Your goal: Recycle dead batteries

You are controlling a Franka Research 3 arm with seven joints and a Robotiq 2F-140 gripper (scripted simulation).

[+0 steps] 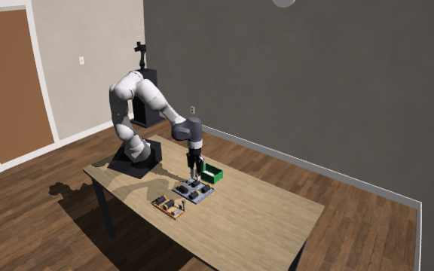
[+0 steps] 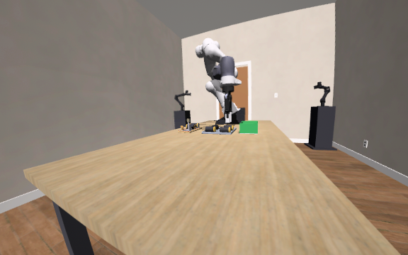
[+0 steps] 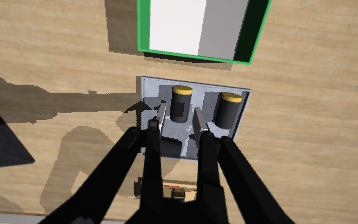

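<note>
My hand is 240 mm to the left of the bulb, 100 mm short of it and 10 mm above it. Round my hand: green recycling box (130 mm to the left, 70 mm below, 20 mm ahead); grey tray (80 mm below, 50 mm to the right, 20 mm ahead).
</note>
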